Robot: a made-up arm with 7 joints. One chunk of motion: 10 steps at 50 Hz.
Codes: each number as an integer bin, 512 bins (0 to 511) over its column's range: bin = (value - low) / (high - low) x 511, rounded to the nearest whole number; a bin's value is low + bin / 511 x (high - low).
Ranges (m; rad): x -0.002..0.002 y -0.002..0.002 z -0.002..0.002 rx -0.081..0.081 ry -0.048..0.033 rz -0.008..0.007
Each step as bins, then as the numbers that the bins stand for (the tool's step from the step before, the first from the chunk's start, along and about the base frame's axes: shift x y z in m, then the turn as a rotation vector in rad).
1 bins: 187 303 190 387 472 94
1 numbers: -0.00054 0.00037 -0.00051 0.04169 0.02682 -0.00524
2 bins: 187 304 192 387 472 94
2 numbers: -0.00054 0.00038 -0.00050 0.04169 0.02682 -0.00524
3 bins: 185 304 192 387 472 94
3 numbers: -0.00055 0.00038 -0.00050 0.04169 0.02682 -0.00524
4 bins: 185 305 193 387 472 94
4 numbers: -0.00055 0.00039 -0.00049 0.04169 0.02682 -0.00524
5 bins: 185 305 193 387 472 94
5 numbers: -0.00055 0.00039 -0.00049 0.04169 0.02682 -0.00524
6 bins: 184 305 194 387 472 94
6 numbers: -0.00056 0.00039 -0.00048 0.04169 0.02682 -0.00524
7 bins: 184 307 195 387 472 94
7 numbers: -0.00056 0.00040 -0.00047 0.04169 0.02682 -0.00524
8 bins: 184 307 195 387 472 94
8 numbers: -0.00056 0.00040 -0.00047 0.04169 0.02682 -0.00524
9 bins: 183 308 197 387 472 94
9 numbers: -0.00057 0.00041 -0.00046 0.04169 0.02682 -0.00524
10 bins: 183 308 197 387 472 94
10 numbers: -0.00057 0.00041 -0.00046 0.04169 0.02682 -0.00524
